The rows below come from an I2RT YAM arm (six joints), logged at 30 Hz.
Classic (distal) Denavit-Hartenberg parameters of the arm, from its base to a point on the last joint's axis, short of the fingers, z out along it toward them. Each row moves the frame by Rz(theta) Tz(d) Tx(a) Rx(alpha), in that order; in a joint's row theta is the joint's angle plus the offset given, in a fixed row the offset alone. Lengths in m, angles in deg.
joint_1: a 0.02  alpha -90  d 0.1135  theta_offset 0
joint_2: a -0.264  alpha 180  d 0  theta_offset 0
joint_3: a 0.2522  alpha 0  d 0  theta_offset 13.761
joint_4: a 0.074  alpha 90  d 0  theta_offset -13.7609
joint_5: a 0  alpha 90  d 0  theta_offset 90
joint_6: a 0  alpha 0  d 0.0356  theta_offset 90
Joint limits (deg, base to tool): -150..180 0..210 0..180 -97..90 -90..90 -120..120
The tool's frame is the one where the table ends.
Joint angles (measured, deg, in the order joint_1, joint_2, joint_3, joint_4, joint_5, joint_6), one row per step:
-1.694 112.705 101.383 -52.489 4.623 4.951
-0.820 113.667 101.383 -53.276 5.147 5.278
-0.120 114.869 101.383 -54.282 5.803 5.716
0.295 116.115 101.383 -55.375 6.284 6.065
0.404 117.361 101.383 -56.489 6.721 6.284
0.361 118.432 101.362 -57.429 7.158 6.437
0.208 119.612 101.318 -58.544 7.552 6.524
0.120 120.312 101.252 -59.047 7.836 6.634
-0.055 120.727 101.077 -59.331 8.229 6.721
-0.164 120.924 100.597 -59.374 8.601 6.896
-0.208 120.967 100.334 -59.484 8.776 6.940
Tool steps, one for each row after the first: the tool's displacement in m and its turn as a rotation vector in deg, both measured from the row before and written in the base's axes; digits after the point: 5 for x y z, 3 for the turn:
0.00137 0.00610 -0.00738 -0.297 1.728 0.355
0.00132 0.00476 -0.00920 -0.412 2.170 0.040
0.00099 0.00278 -0.00953 -0.328 2.302 -0.082
0.00070 0.00054 -0.00948 -0.358 2.333 -0.237
0.00040 -0.00059 -0.00818 -0.389 2.011 -0.313
0.00005 -0.00138 -0.00909 -0.372 2.326 -0.334
0.00013 -0.00083 -0.00547 -0.257 1.254 -0.256
-0.00026 -0.00155 -0.00385 -0.369 0.862 -0.337
-0.00091 -0.00104 -0.00365 -0.332 0.695 -0.348
-0.00078 -0.00043 -0.00156 -0.163 0.410 -0.117

